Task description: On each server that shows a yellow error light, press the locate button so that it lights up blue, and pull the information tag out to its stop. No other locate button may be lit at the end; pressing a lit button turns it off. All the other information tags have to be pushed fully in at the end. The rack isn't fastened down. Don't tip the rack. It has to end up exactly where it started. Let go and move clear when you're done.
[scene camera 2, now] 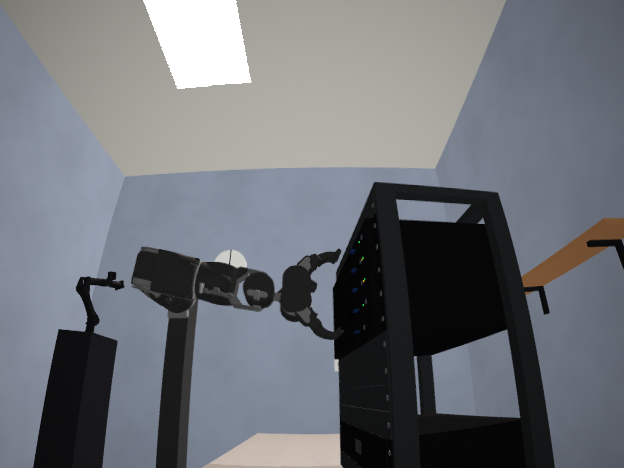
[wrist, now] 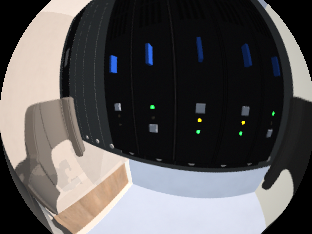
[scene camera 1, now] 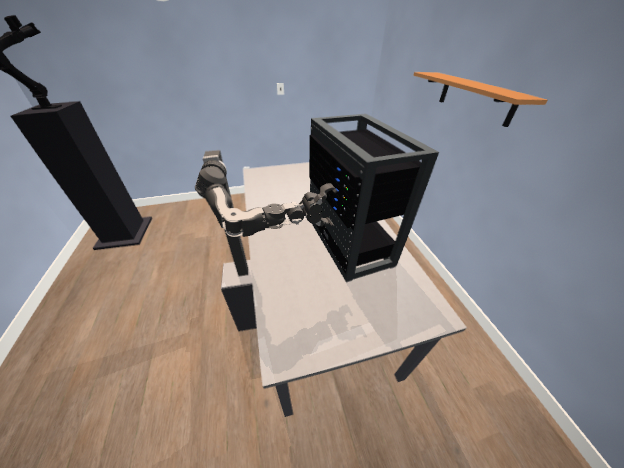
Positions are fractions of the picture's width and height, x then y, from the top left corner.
Labels:
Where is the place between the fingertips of my gripper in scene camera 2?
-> At 0.55,0.63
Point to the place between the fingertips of my gripper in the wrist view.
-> At 0.50,0.61

